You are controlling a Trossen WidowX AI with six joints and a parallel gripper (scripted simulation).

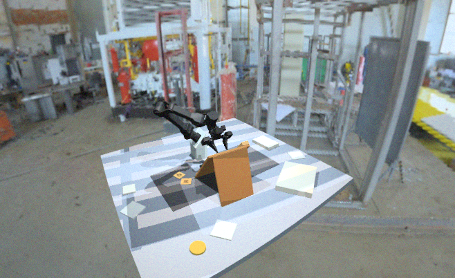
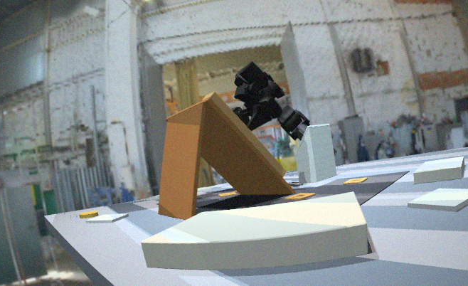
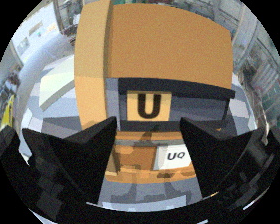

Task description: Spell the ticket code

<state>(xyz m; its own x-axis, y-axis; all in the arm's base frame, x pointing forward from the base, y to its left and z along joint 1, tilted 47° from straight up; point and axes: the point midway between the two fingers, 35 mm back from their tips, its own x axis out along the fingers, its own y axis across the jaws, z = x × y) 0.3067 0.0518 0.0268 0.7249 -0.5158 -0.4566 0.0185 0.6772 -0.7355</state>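
The yellow letter tile lies 30 mm below my gripper tip and 30 mm ahead of it. From my gripper tip the other things lie so: dark mat: 190 mm below, 130 mm behind; white ticket: 110 mm below, 60 mm to the right, 30 mm behind; cream box: 360 mm to the left, 270 mm ahead, 170 mm below.
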